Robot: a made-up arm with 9 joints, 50 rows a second.
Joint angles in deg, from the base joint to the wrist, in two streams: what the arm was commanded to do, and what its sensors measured. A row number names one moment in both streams.
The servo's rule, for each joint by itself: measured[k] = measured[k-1] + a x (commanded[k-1-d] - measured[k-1]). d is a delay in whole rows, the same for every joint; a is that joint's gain. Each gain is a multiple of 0.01, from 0.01 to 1. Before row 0 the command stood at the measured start. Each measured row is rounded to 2 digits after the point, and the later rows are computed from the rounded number. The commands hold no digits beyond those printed.
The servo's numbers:
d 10
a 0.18 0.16 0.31 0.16 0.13 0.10 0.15 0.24 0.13
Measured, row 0: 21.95 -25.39 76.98 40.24 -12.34 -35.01 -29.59 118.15 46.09
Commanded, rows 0 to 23: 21.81 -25.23 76.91 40.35 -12.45 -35.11 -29.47 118.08 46.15; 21.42 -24.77 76.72 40.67 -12.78 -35.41 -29.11 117.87 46.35; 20.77 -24.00 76.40 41.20 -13.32 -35.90 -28.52 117.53 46.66; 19.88 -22.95 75.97 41.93 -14.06 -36.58 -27.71 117.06 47.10; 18.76 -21.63 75.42 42.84 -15.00 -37.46 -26.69 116.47 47.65; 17.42 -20.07 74.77 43.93 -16.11 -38.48 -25.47 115.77 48.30; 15.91 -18.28 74.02 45.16 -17.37 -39.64 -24.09 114.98 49.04; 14.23 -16.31 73.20 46.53 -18.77 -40.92 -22.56 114.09 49.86; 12.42 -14.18 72.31 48.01 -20.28 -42.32 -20.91 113.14 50.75; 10.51 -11.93 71.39 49.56 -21.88 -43.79 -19.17 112.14 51.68; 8.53 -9.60 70.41 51.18 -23.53 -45.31 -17.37 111.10 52.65; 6.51 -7.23 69.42 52.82 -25.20 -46.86 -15.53 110.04 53.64; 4.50 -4.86 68.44 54.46 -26.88 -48.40 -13.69 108.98 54.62; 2.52 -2.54 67.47 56.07 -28.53 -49.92 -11.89 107.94 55.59; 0.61 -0.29 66.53 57.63 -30.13 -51.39 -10.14 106.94 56.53; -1.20 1.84 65.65 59.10 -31.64 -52.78 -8.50 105.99 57.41; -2.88 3.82 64.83 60.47 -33.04 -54.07 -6.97 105.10 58.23; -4.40 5.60 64.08 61.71 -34.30 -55.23 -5.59 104.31 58.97; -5.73 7.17 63.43 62.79 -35.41 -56.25 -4.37 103.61 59.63; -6.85 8.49 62.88 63.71 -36.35 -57.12 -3.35 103.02 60.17; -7.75 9.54 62.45 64.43 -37.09 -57.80 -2.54 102.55 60.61; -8.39 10.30 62.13 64.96 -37.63 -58.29 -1.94 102.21 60.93; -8.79 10.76 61.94 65.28 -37.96 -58.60 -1.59 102.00 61.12; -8.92 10.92 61.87 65.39 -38.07 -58.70 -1.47 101.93 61.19
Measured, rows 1 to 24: 21.95 -25.39 76.98 40.24 -12.34 -35.01 -29.59 118.15 46.09; 21.95 -25.39 76.98 40.24 -12.34 -35.01 -29.59 118.15 46.09; 21.95 -25.39 76.98 40.24 -12.34 -35.01 -29.59 118.15 46.09; 21.95 -25.39 76.98 40.24 -12.34 -35.01 -29.59 118.15 46.09; 21.95 -25.39 76.98 40.24 -12.34 -35.01 -29.59 118.15 46.09; 21.95 -25.39 76.98 40.24 -12.34 -35.01 -29.59 118.15 46.09; 21.95 -25.39 76.98 40.24 -12.34 -35.01 -29.59 118.15 46.09; 21.95 -25.39 76.98 40.24 -12.34 -35.01 -29.59 118.15 46.09; 21.95 -25.39 76.98 40.24 -12.34 -35.01 -29.59 118.15 46.09; 21.95 -25.39 76.98 40.24 -12.34 -35.01 -29.59 118.15 46.09; 21.92 -25.36 76.96 40.26 -12.35 -35.02 -29.57 118.13 46.10; 21.83 -25.27 76.89 40.33 -12.41 -35.06 -29.50 118.07 46.13; 21.64 -25.07 76.74 40.47 -12.53 -35.14 -29.35 117.94 46.20; 21.32 -24.73 76.50 40.70 -12.73 -35.28 -29.10 117.73 46.32; 20.86 -24.23 76.17 41.04 -13.03 -35.50 -28.74 117.43 46.49; 20.24 -23.56 75.74 41.50 -13.43 -35.80 -28.25 117.03 46.73; 19.46 -22.72 75.21 42.09 -13.94 -36.18 -27.63 116.54 47.03; 18.52 -21.69 74.59 42.80 -14.57 -36.65 -26.87 115.95 47.40; 17.42 -20.49 73.88 43.63 -15.31 -37.22 -25.98 115.28 47.84; 16.18 -19.12 73.11 44.58 -16.16 -37.88 -24.96 114.53 48.34; 14.80 -17.60 72.27 45.64 -17.12 -38.62 -23.82 113.71 48.90; 13.31 -15.94 71.39 46.79 -18.17 -39.44 -22.58 112.83 49.52; 11.72 -14.17 70.48 48.02 -19.30 -40.34 -21.25 111.91 50.18; 10.06 -12.31 69.55 49.31 -20.50 -41.30 -19.85 110.96 50.88
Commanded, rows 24 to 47: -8.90 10.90 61.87 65.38 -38.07 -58.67 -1.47 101.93 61.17; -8.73 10.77 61.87 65.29 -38.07 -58.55 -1.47 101.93 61.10; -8.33 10.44 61.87 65.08 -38.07 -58.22 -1.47 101.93 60.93; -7.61 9.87 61.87 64.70 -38.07 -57.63 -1.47 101.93 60.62; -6.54 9.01 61.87 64.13 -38.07 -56.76 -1.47 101.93 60.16; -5.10 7.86 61.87 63.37 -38.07 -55.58 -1.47 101.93 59.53; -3.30 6.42 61.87 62.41 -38.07 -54.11 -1.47 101.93 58.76; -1.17 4.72 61.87 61.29 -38.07 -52.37 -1.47 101.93 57.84; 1.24 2.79 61.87 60.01 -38.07 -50.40 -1.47 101.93 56.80; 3.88 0.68 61.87 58.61 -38.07 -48.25 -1.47 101.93 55.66; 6.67 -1.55 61.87 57.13 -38.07 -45.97 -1.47 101.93 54.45; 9.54 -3.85 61.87 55.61 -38.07 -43.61 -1.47 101.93 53.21; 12.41 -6.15 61.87 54.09 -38.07 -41.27 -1.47 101.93 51.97; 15.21 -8.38 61.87 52.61 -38.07 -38.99 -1.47 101.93 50.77; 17.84 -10.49 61.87 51.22 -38.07 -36.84 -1.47 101.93 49.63; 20.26 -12.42 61.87 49.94 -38.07 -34.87 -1.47 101.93 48.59; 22.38 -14.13 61.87 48.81 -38.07 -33.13 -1.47 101.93 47.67; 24.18 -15.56 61.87 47.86 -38.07 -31.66 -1.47 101.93 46.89; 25.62 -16.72 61.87 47.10 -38.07 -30.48 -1.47 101.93 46.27; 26.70 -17.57 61.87 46.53 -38.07 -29.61 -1.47 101.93 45.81; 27.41 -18.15 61.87 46.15 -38.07 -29.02 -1.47 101.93 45.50; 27.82 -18.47 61.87 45.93 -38.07 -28.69 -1.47 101.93 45.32; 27.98 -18.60 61.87 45.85 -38.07 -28.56 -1.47 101.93 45.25; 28.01 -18.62 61.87 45.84 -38.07 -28.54 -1.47 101.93 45.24
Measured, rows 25 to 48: 8.36 -10.39 68.61 50.64 -21.75 -42.31 -18.39 110.00 51.61; 6.64 -8.43 67.69 51.99 -23.04 -43.36 -16.91 109.04 52.36; 4.93 -6.47 66.80 53.35 -24.34 -44.43 -15.42 108.09 53.12; 3.25 -4.54 65.96 54.69 -25.63 -45.51 -13.95 107.18 53.88; 1.63 -2.67 65.18 55.99 -26.90 -46.58 -12.51 106.32 54.63; 0.10 -0.88 64.47 57.23 -28.13 -47.63 -11.14 105.53 55.35; -1.31 0.79 63.84 58.38 -29.29 -48.65 -9.85 104.81 56.03; -2.58 2.31 63.31 59.43 -30.37 -49.61 -8.66 104.19 56.67; -3.70 3.66 62.89 60.37 -31.36 -50.51 -7.60 103.66 57.25; -4.64 4.82 62.57 61.17 -32.23 -51.33 -6.68 103.24 57.76; -5.41 5.79 62.35 61.84 -32.99 -52.06 -5.90 102.93 58.20; -6.01 6.59 62.20 62.39 -33.65 -52.71 -5.24 102.69 58.58; -6.43 7.21 62.10 62.82 -34.22 -53.26 -4.67 102.51 58.89; -6.64 7.64 62.03 63.12 -34.72 -53.70 -4.19 102.37 59.11; -6.62 7.86 61.98 63.28 -35.16 -54.01 -3.78 102.26 59.25; -6.35 7.86 61.95 63.29 -35.54 -54.17 -3.43 102.18 59.29; -5.80 7.63 61.93 63.15 -35.87 -54.16 -3.14 102.12 59.22; -4.97 7.16 61.91 62.85 -36.16 -53.98 -2.89 102.07 59.04; -3.85 6.46 61.90 62.40 -36.41 -53.62 -2.68 102.04 58.75; -2.46 5.54 61.89 61.79 -36.63 -53.08 -2.50 102.01 58.35; -0.82 4.41 61.88 61.04 -36.82 -52.37 -2.35 101.99 57.84; 1.04 3.09 61.88 60.17 -36.98 -51.49 -2.22 101.98 57.24; 3.09 1.61 61.88 59.20 -37.12 -50.47 -2.11 101.97 56.55; 5.27 0.01 61.88 58.15 -37.24 -49.32 -2.01 101.96 55.80
